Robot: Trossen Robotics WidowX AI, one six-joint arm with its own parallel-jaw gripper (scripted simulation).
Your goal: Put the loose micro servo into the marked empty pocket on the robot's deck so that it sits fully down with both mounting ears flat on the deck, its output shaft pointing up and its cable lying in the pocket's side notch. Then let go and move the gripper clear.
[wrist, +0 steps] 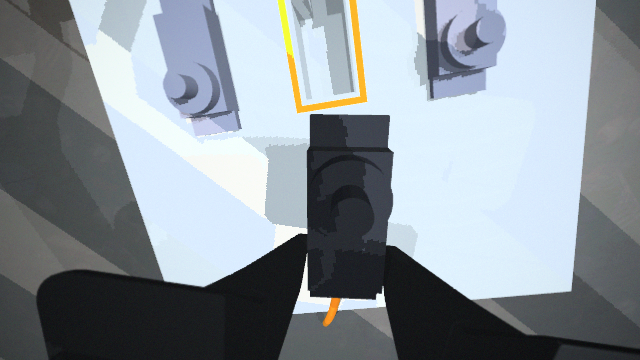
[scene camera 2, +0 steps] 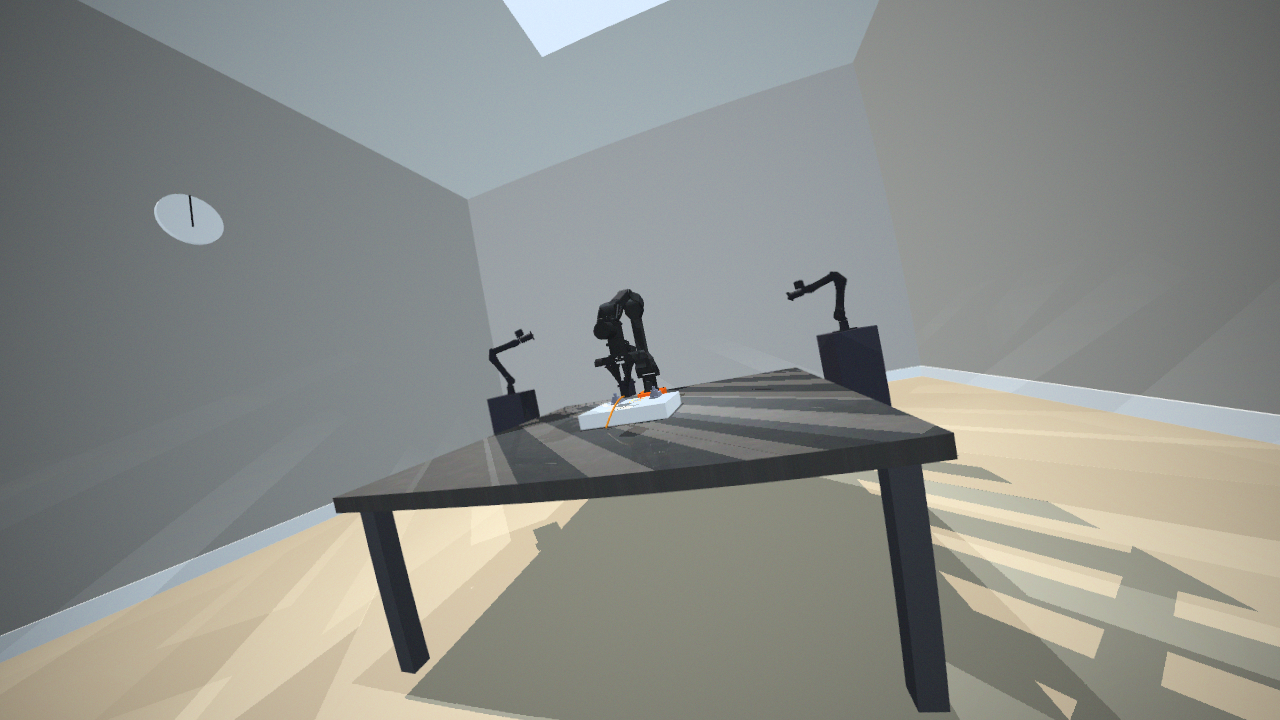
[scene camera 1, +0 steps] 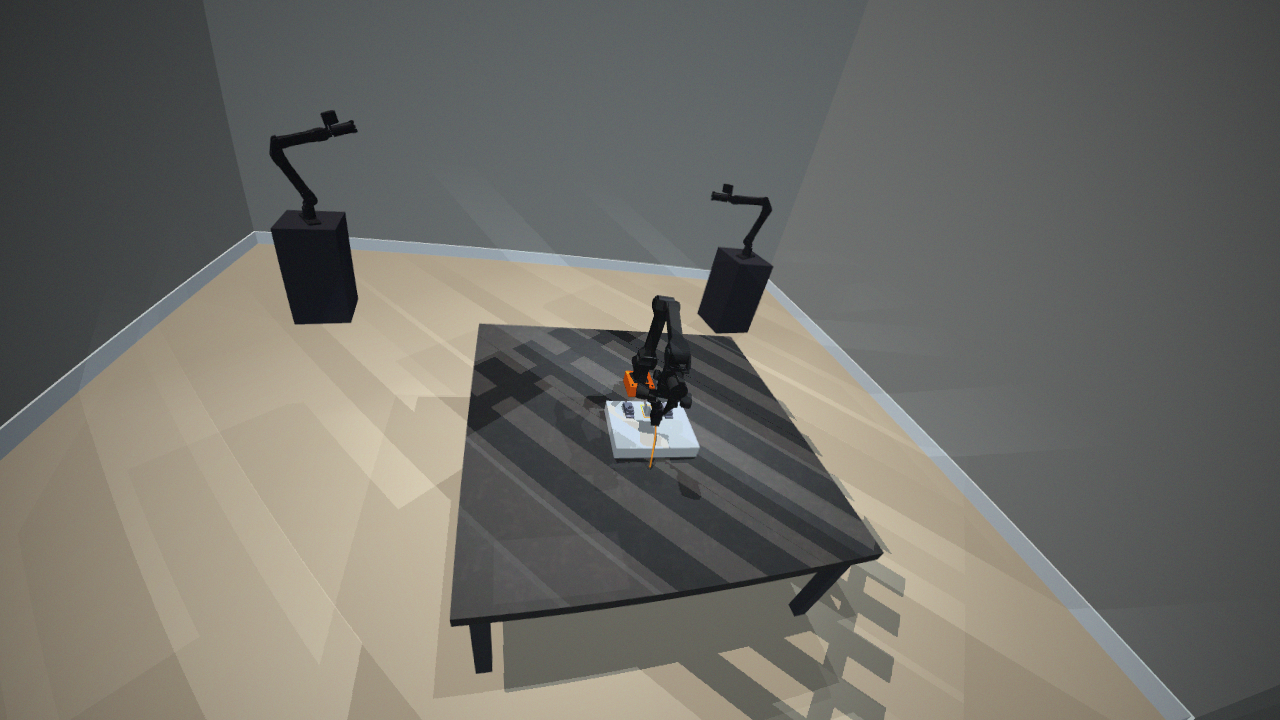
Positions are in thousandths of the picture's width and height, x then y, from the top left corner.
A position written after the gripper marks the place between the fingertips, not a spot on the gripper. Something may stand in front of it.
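Note:
Micro servo (wrist: 546, 462), visible. Gripper (scene camera 2: 488, 533), (wrist: 540, 693), (scene camera 1: 514, 574).

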